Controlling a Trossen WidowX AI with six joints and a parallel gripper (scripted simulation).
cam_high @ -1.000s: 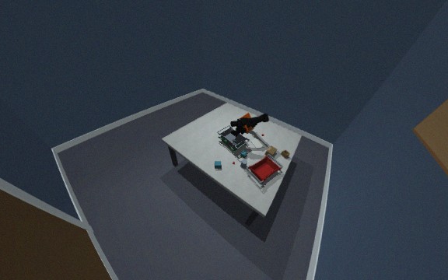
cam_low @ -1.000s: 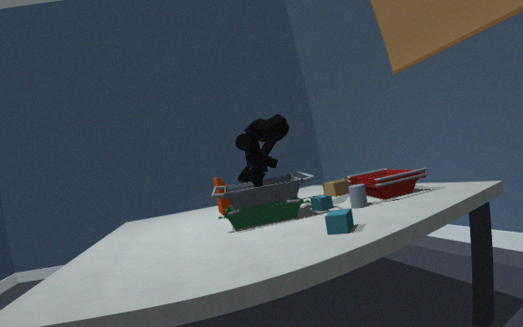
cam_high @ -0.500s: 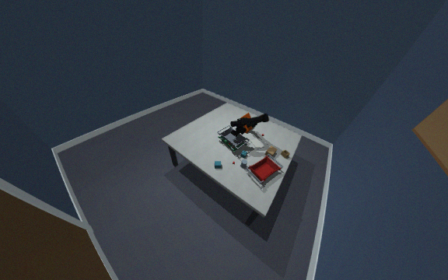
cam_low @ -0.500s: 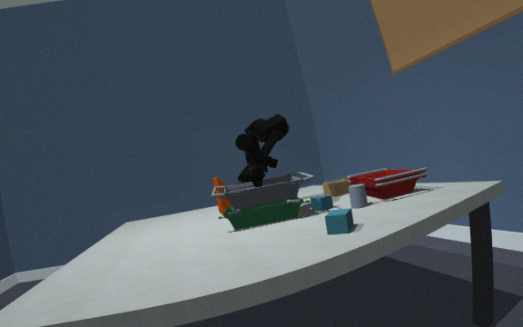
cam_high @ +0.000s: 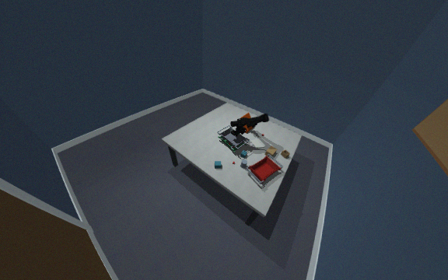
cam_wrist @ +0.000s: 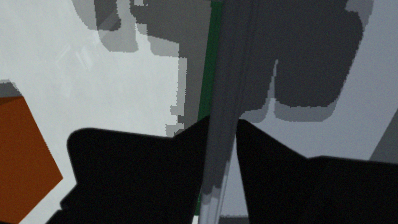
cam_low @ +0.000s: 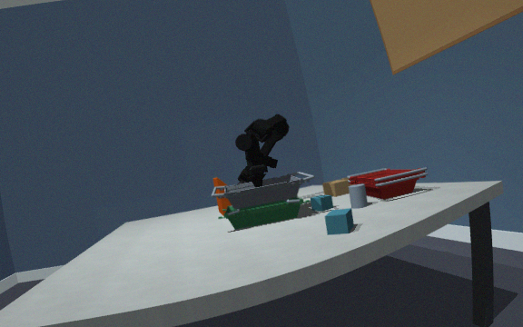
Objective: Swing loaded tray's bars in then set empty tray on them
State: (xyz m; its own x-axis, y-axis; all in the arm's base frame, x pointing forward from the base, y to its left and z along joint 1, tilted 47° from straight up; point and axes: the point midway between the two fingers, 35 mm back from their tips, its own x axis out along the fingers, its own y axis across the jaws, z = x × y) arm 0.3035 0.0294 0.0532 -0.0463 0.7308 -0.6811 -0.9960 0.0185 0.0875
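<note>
The grey tray lies 7 cm ahead of my gripper tip and 3 cm above it. Also, from my gripper tip: white sheet 19 cm to the left, 17 cm behind, 9 cm below; then brown box 38 cm to the left, 16 cm behind, 6 cm below; then grey cylinder 28 cm to the left, 21 cm ahead, 5 cm below.
</note>
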